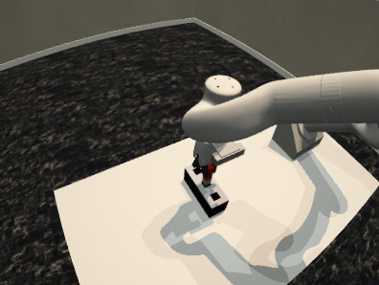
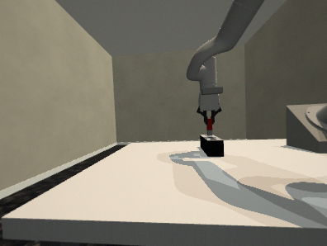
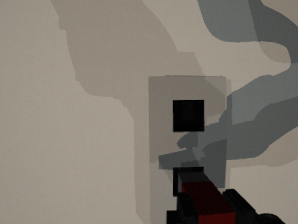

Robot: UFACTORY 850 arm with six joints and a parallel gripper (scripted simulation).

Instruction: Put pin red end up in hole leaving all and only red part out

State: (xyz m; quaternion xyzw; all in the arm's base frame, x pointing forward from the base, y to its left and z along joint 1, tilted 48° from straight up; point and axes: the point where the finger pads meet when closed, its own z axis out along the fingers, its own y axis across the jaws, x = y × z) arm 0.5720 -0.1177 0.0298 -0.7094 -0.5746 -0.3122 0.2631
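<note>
Right now the pin is 10 mm below my hand. The rest, counted from my hand: black block 120 mm below.
</note>
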